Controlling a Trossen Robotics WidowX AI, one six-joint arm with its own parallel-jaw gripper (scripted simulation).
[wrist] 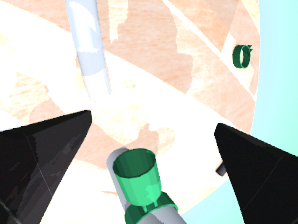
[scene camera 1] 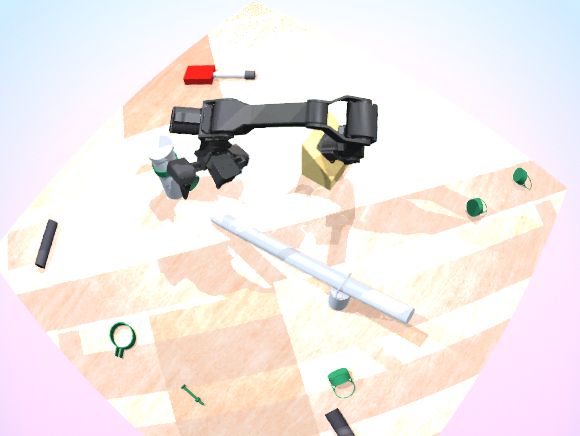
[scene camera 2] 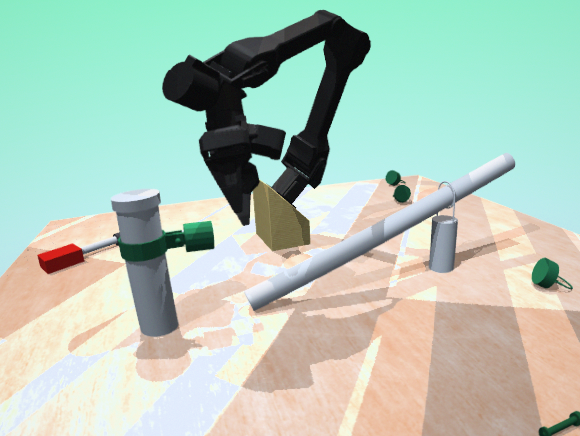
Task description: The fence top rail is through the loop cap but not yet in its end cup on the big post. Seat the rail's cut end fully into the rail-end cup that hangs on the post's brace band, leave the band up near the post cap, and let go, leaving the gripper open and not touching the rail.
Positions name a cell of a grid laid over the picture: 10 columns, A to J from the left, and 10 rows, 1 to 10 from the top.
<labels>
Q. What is my gripper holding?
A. Nothing.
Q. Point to a big grey post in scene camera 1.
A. At C4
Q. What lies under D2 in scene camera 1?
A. A red-handled tool.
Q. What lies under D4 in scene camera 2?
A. My gripper.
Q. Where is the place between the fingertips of my gripper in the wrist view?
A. At F6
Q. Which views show the red-handled tool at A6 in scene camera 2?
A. Scene camera 1 and scene camera 2 only.
</labels>
